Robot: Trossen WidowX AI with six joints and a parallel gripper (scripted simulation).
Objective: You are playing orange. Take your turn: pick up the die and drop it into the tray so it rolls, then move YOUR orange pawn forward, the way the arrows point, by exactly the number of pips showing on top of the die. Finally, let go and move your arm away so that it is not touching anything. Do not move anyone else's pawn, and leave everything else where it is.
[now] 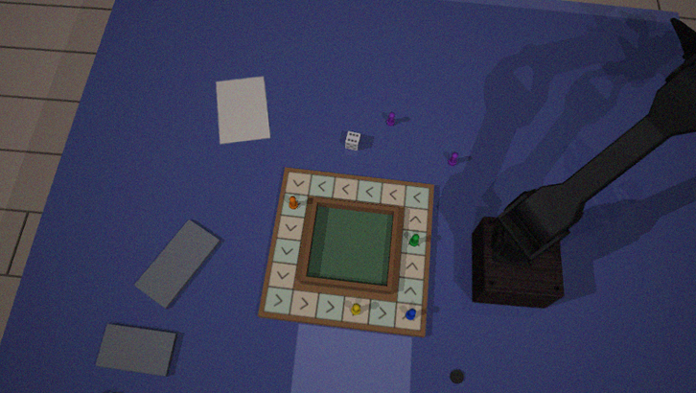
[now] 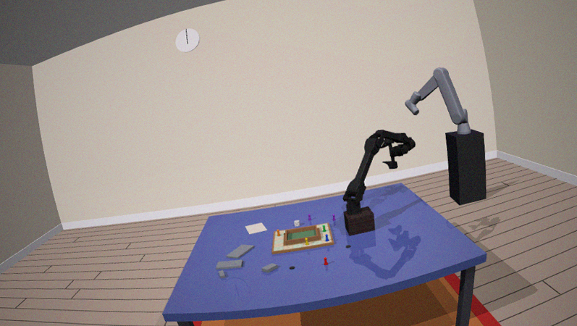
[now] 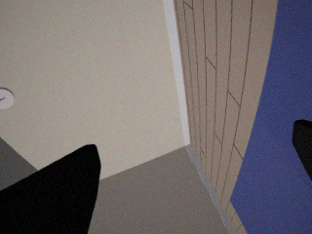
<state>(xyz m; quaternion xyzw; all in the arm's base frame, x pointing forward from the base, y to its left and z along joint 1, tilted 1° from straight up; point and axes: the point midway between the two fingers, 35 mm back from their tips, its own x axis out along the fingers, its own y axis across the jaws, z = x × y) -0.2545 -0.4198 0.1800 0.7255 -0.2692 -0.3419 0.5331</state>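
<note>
My gripper tip is now 53 cm short of the white die, 26 cm to the right of it and 24 cm above it. Also, from my gripper tip: orange pawn (62 cm ahead, 41 cm to the left, 23 cm below); green pawn (39 cm ahead, 44 cm to the left, 23 cm below); blue pawn (38 cm ahead, 58 cm to the left, 23 cm below).
</note>
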